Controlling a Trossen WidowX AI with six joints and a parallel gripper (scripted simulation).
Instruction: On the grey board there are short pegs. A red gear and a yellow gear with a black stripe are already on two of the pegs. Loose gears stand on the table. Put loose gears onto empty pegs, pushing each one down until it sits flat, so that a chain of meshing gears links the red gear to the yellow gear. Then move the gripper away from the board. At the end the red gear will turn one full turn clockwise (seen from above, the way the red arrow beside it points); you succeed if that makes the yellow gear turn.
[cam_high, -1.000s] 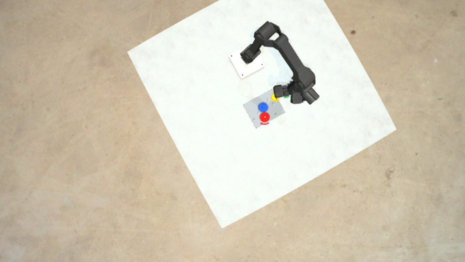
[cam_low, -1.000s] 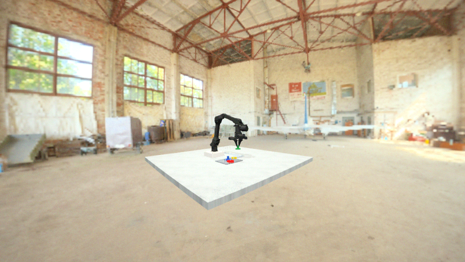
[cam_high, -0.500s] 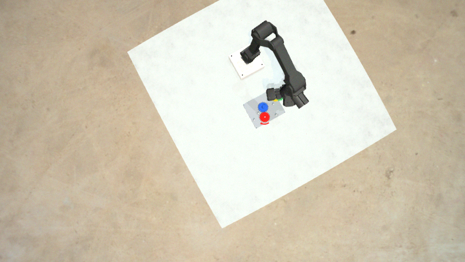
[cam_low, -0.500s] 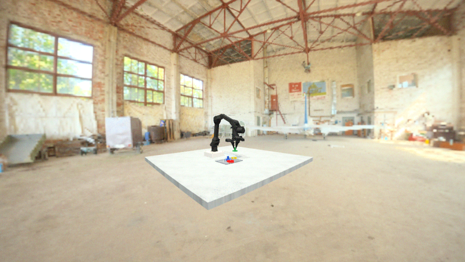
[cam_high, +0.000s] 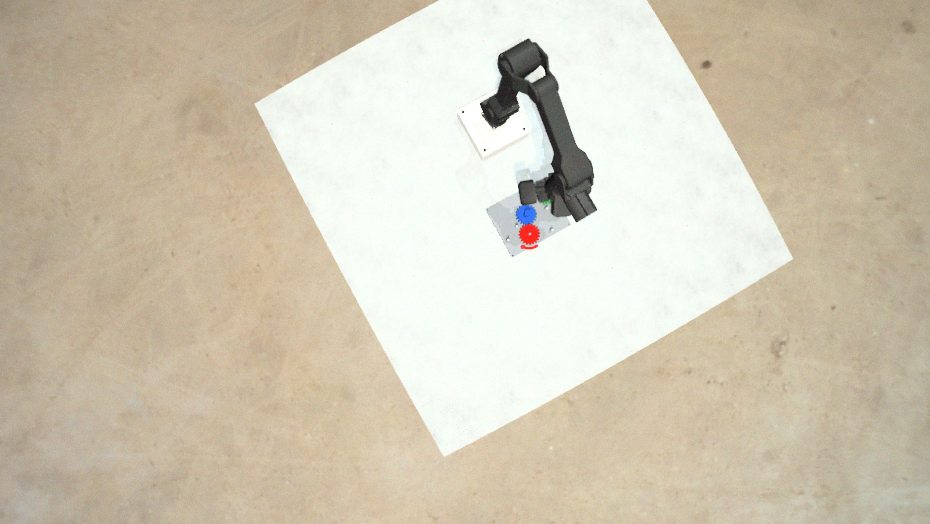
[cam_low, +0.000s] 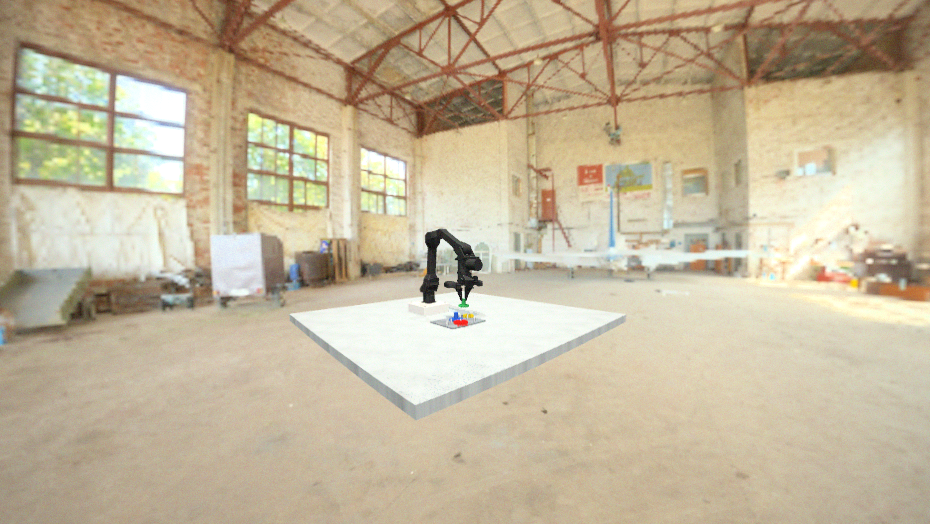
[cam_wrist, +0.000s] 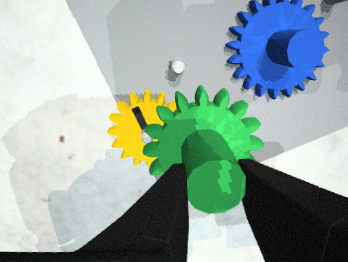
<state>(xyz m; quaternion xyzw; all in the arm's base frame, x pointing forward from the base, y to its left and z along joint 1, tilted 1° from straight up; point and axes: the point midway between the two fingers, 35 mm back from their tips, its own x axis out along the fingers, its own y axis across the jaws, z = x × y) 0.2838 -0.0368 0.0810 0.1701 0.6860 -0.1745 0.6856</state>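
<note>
Now: the large blue gear 7 cm to the right of my gripper tip, 7 cm below it and 1 cm ahead of it. Also, from my gripper tip: red gear (10 cm to the right, 8 cm below, 6 cm ahead); small green gear (1 cm below).
</note>
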